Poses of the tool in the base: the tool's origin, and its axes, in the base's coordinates. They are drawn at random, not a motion.
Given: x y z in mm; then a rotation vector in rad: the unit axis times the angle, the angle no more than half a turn.
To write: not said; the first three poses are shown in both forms.
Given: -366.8 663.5 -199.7 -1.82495 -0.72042 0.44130
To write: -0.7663 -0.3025 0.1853 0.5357 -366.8 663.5 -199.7
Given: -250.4 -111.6 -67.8 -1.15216 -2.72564 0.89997
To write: -0.3724 -0.8810 0.2909 0.0243 -250.4 -111.6 -67.8
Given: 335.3 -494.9 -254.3 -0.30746 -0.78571 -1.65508
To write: -0.1326 -0.3388 -0.7136 0.5987 335.3 -494.9 -254.3
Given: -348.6 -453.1 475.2 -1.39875 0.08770 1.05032
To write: -0.6134 0.0385 0.4606 0.6405 -348.6 -453.1 475.2
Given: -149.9 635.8 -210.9 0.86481 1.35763 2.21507
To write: 0.3094 0.4858 0.7926 0.2003 -149.9 635.8 -210.9
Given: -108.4 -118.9 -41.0 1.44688 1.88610 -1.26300
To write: 0.5240 0.6830 -0.4574 0.2230 -108.4 -118.9 -41.0
